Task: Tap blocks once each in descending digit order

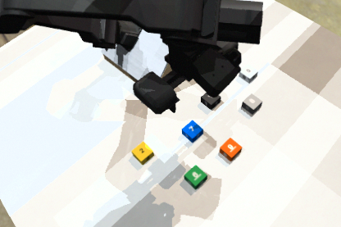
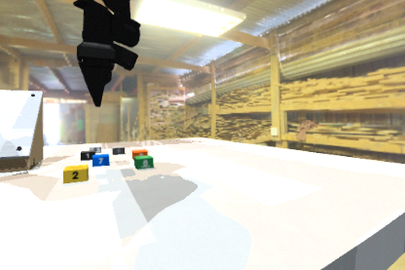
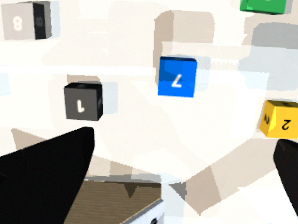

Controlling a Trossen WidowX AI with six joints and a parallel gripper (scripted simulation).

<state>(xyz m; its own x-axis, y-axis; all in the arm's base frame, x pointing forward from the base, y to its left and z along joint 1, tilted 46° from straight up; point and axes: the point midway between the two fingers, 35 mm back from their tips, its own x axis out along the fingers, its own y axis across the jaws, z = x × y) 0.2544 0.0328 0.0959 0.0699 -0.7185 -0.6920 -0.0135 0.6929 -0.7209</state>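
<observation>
Right now my gripper tip is 12 cm above the orange block, 9 cm short of it and 2 cm to the right of it. Also, from my gripper tip: blue block 12 cm below; green block 12 cm below, 8 cm ahead, 7 cm to the right; dark grey block 12 cm below, 9 cm to the left, 3 cm behind.
</observation>
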